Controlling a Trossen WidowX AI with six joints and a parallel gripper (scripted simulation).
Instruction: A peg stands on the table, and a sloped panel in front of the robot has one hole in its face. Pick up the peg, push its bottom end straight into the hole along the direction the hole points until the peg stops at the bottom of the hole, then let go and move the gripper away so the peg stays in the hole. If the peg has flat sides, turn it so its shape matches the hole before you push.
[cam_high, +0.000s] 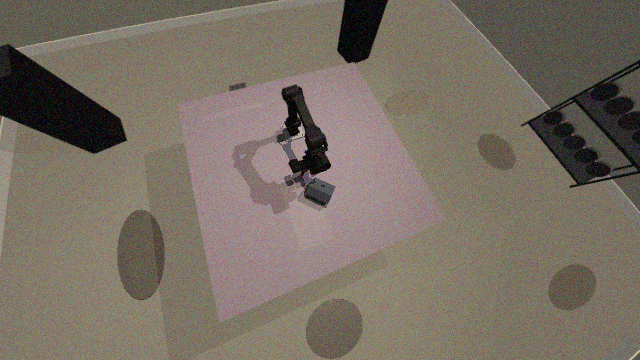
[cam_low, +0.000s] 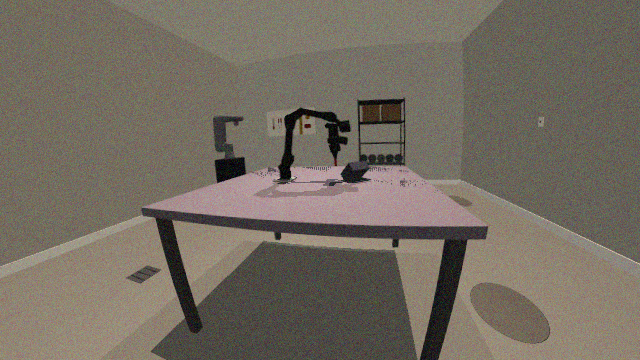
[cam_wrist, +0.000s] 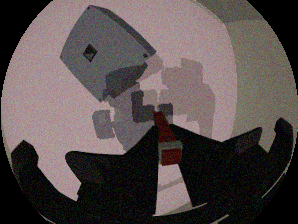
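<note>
The dark grey sloped panel lies 110 mm ahead of my gripper tip, 40 mm to the left of it and 80 mm below it. The rest, counted from my gripper tip: red peg: 10 mm to the left, 20 mm above.
</note>
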